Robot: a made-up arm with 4 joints. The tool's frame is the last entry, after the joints. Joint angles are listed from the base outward. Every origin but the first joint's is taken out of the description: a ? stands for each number. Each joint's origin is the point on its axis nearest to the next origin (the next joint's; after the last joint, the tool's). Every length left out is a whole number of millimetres.
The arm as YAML. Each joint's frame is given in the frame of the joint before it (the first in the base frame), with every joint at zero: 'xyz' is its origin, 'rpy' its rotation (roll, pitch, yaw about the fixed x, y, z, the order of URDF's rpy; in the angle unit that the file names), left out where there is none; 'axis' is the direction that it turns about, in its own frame. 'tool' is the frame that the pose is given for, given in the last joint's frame.
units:
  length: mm
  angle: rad
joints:
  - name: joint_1
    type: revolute
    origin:
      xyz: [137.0, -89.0, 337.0]
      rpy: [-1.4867, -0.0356, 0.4]
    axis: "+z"
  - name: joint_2
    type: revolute
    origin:
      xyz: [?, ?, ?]
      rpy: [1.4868, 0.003, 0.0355]
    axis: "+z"
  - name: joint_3
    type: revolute
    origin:
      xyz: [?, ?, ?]
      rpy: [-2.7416, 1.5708, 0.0]
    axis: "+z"
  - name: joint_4
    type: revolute
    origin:
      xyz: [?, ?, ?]
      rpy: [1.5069, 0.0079, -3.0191]
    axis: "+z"
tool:
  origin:
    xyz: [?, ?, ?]
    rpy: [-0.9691, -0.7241, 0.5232]
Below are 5 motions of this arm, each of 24 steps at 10 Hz.
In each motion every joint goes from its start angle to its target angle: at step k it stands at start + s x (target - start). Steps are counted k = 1, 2, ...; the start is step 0. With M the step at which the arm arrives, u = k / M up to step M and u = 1 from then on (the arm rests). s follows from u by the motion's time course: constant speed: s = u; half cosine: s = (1 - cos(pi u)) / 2; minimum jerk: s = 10 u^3 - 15 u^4 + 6 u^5.
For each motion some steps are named. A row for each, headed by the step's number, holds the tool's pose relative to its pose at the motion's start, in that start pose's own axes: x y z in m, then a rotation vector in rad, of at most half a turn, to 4 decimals.
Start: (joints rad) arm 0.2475 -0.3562 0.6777 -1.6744
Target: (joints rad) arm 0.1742 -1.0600 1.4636 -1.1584
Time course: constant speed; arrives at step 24
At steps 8, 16, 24:
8: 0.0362 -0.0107 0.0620 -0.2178 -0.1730 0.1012
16: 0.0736 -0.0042 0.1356 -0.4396 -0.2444 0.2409
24: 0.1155 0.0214 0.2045 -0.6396 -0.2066 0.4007

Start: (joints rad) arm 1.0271 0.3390 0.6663 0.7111
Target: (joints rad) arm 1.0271 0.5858 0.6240 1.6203
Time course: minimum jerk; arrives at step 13
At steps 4, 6, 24:
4: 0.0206 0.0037 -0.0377 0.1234 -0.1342 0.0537
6: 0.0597 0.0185 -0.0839 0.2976 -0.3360 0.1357
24: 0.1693 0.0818 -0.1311 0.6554 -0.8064 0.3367

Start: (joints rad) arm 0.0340 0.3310 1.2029 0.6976
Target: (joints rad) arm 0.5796 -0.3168 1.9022 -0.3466
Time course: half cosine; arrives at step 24
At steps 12, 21, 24:
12: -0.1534 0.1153 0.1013 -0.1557 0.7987 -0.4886
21: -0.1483 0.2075 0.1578 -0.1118 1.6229 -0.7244
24: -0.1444 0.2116 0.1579 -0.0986 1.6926 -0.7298

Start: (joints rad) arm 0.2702 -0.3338 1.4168 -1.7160
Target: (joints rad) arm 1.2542 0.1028 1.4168 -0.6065
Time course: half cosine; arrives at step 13
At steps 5, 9, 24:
5: 0.0663 0.1058 -0.1211 0.3290 -0.1595 0.4937
9: 0.0208 0.3517 -0.2589 0.9735 -0.1853 1.0834
24: -0.0784 0.4610 -0.2935 1.3374 -0.1124 1.2715

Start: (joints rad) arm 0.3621 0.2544 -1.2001 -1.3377
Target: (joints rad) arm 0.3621 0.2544 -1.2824 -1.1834
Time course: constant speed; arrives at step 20
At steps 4, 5, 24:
4: 0.0001 0.0015 -0.0086 0.0286 -0.0184 -0.0012
5: 0.0001 0.0020 -0.0107 0.0358 -0.0230 -0.0015
24: 0.0019 0.0101 -0.0420 0.1404 -0.0957 -0.0075

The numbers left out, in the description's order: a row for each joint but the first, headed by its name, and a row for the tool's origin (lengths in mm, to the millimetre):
joint_2: 365.0 -88.0 0.0
joint_3: -17.0 14.0 0.0
joint_4: 18.0 104.0 0.0
tool: -62.0 -237.0 0.0

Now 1 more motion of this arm.
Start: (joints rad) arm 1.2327 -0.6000 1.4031 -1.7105
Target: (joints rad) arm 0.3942 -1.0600 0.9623 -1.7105
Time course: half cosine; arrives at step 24
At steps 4, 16, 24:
4: -0.0127 -0.0080 0.0029 0.0180 0.0235 -0.0849
16: -0.1252 -0.0173 0.0446 0.2673 0.2710 -0.9457
24: -0.1436 -0.0012 0.0686 0.3834 0.3676 -1.2555

